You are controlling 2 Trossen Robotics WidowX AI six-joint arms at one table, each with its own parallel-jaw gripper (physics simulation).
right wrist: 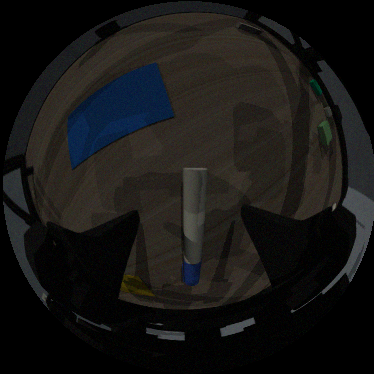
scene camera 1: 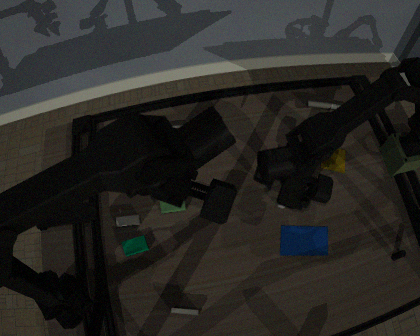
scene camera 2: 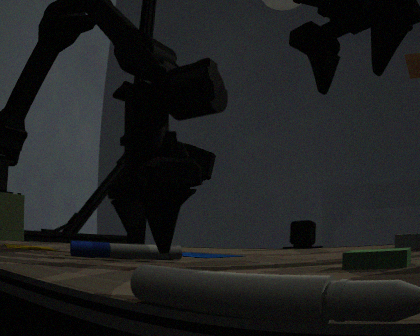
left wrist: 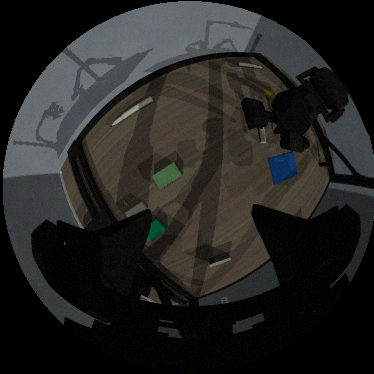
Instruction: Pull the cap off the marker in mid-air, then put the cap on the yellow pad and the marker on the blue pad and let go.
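Observation:
The marker lies on the table, its pale body joined to its blue cap. In scene camera 1 the right arm hides most of it. My right gripper is open, pointing down low over the marker, one finger on each side of the body. My left gripper is open and empty, high above the table. The blue pad and the yellow pad lie flat.
A light green block, a darker green block and a grey block lie at the left in scene camera 1. Pale pens lie near the table's far edge.

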